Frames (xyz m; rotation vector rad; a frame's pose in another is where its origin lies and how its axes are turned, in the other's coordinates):
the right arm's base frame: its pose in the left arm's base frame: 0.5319 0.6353 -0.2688 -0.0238 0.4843 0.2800
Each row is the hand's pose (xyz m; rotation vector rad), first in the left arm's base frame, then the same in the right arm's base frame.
Working: the left arm's base frame: its pose in the right arm's base frame: -0.7403 -0.4549 -0.0609 0.0238 -0.4843 -0.2800

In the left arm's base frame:
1: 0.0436 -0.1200 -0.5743 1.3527 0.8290 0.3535
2: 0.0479 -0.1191 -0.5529 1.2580 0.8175 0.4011
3: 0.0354 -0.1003 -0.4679 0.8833 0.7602 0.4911
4: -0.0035 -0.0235 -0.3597 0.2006 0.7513 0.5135
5: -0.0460 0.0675 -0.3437 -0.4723 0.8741 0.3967
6: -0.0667 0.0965 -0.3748 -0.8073 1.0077 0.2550
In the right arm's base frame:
1: -0.4689 -0.6071 -0.5602 1.3093 0.2310 0.4468
2: -0.4749 -0.6065 -0.5392 1.2083 0.2226 0.4633
3: -0.5200 -0.5813 -0.4680 0.8325 0.1848 0.4406
4: -0.5830 -0.4922 -0.3831 0.1900 0.2383 0.2858
5: -0.6028 -0.3925 -0.3802 -0.3935 0.4539 0.0282
6: -0.5984 -0.3603 -0.4147 -0.6532 0.6460 -0.1651

